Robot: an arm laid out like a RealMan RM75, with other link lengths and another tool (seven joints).
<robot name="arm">
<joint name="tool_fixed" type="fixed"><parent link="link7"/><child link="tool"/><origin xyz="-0.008 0.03 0.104" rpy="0 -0.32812 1.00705"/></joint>
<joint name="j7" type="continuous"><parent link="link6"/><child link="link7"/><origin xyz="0 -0.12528 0" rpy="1.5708 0 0"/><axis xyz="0 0 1"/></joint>
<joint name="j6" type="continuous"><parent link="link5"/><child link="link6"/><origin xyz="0 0 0" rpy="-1.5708 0 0"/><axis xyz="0 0 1"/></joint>
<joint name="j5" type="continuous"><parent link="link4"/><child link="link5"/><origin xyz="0 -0.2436 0" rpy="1.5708 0 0"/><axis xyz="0 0 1"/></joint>
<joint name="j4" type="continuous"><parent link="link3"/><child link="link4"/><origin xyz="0 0 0" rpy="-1.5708 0 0"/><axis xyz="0 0 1"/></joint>
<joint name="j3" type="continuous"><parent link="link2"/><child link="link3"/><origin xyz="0 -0.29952 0" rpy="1.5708 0 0"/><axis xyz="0 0 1"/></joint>
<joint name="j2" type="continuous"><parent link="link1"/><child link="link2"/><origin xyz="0 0 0" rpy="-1.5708 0 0"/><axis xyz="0 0 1"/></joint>
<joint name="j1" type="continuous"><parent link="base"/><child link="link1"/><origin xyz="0 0 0.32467" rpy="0 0 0"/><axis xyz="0 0 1"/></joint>
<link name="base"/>
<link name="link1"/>
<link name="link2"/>
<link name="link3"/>
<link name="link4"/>
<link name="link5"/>
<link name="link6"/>
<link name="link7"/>
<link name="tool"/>
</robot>
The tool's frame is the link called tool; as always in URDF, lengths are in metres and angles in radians. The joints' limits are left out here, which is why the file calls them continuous.
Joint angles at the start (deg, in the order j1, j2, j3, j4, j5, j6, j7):
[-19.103 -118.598 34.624 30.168 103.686 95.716 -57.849]
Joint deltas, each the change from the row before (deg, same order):
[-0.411 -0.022 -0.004 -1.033 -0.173 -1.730 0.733]
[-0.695 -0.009 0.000 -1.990 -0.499 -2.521 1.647]
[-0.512 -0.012 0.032 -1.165 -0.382 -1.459 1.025]
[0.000 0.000 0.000 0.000 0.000 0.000 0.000]
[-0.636 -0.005 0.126 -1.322 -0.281 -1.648 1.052]
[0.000 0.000 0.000 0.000 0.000 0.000 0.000]
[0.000 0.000 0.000 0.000 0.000 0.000 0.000]
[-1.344 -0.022 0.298 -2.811 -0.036 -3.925 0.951]
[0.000 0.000 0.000 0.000 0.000 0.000 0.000]
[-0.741 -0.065 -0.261 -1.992 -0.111 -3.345 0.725]
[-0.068 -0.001 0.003 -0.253 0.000 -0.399 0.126]
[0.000 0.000 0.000 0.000 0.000 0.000 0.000]
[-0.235 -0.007 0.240 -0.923 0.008 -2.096 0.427]
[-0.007 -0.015 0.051 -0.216 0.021 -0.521 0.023]
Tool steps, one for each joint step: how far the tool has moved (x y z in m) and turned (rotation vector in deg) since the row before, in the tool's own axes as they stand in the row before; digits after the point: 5 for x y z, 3 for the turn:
[-0.00392 0.00106 0.00570 0.208 -1.178 -0.058]
[-0.00484 0.00227 0.00900 0.515 -1.566 0.038]
[-0.00219 0.00082 0.00584 0.335 -0.820 0.134]
[0.00000 0.00000 0.00000 0.000 0.000 0.000]
[-0.00195 0.00168 0.00675 0.083 -0.846 0.179]
[0.00000 0.00000 0.00000 0.000 0.000 0.000]
[0.00000 0.00000 0.00000 0.000 0.000 0.000]
[-0.00452 0.00644 0.01414 -0.975 -2.168 -0.566]
[0.00000 0.00000 0.00000 0.000 0.000 0.000]
[-0.00611 0.00484 0.00957 -0.455 -2.427 -0.697]
[-0.00072 0.00093 0.00102 -0.098 -0.288 -0.042]
[0.00000 0.00000 0.00000 0.000 0.000 0.000]
[-0.00453 0.00464 0.00460 -0.638 -1.596 -0.040]
[-0.00121 0.00150 0.00092 -0.207 -0.428 -0.111]

